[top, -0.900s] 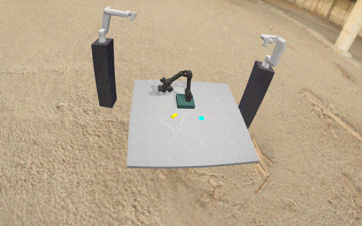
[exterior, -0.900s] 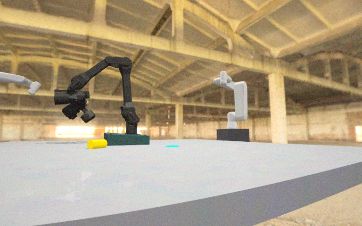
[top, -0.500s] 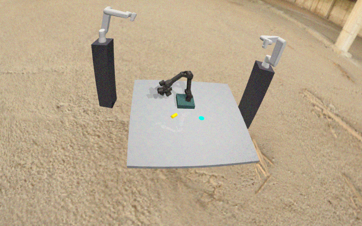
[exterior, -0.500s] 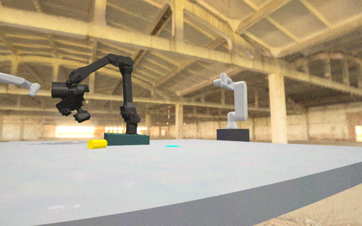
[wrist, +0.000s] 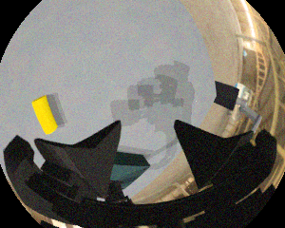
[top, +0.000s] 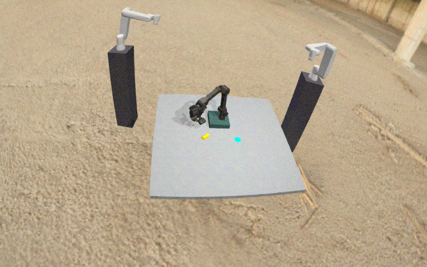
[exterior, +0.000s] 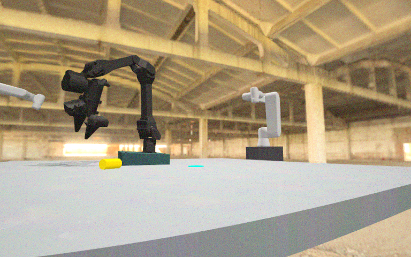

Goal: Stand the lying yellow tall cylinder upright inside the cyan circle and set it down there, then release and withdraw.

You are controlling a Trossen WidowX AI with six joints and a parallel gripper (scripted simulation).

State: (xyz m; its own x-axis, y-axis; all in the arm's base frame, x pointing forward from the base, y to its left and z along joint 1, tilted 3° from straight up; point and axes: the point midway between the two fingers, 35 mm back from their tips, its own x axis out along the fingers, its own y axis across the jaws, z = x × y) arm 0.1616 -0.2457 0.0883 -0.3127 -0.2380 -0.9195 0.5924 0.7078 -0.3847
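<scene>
The yellow tall cylinder lies 110 mm ahead of my gripper tip, 120 mm to the left of it and 100 mm below it. From my gripper tip the other things lie so: cyan circle (60 mm ahead, 420 mm to the left, 110 mm below).
</scene>
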